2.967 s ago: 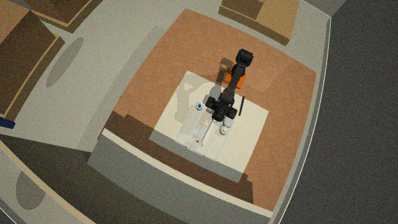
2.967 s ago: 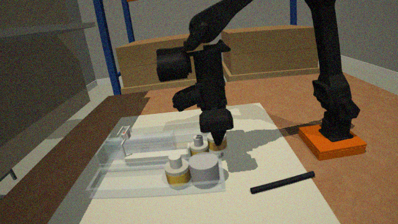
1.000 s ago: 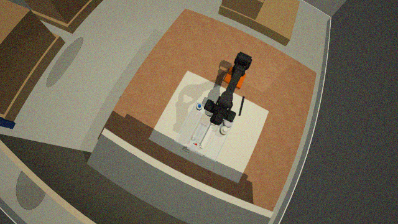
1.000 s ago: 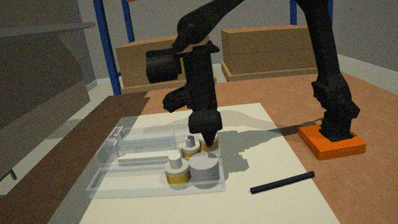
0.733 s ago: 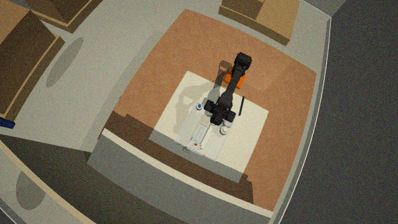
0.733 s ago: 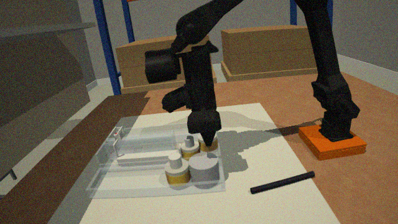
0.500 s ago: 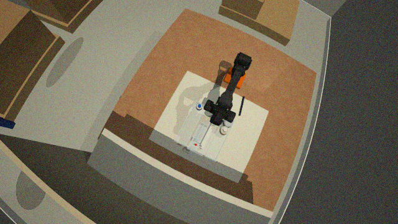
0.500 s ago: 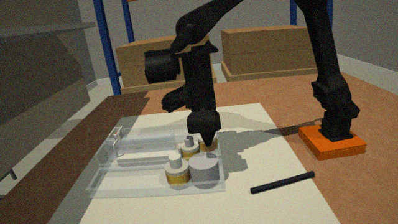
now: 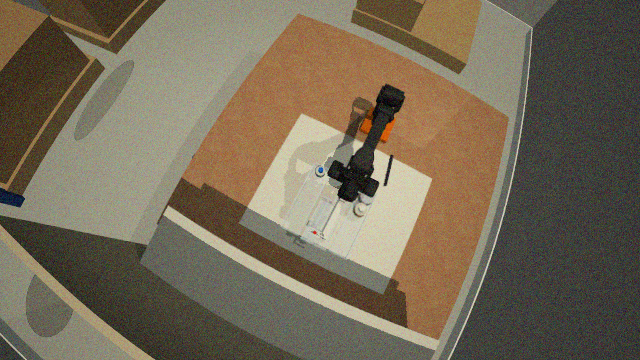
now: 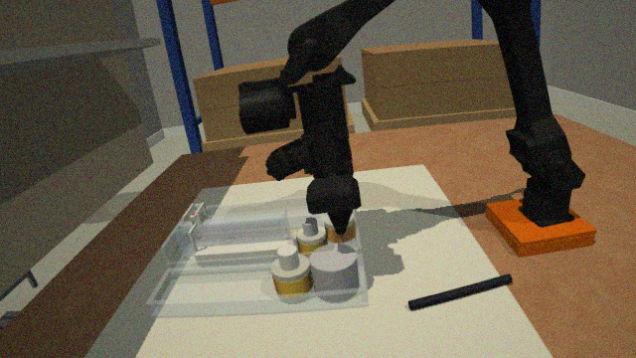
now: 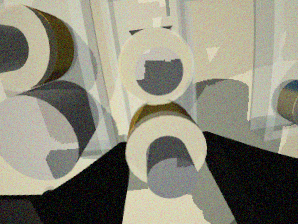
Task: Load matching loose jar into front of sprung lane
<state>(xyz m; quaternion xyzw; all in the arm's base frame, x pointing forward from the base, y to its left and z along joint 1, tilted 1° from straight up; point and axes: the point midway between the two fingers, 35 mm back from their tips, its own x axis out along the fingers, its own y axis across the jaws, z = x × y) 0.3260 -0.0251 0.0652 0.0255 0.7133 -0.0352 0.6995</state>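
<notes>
My gripper tip is 2 cm short of the wide grey cylinder, 8 cm to the right of it and 2 cm above it. Round my gripper tip: pusher plate: 15 cm ahead, 4 cm to the right; then clear sprung lane: 15 cm ahead, 4 cm to the right, 3 cm below; then yellow-banded jar: 8 cm ahead, 7 cm to the left, 1 cm below.
</notes>
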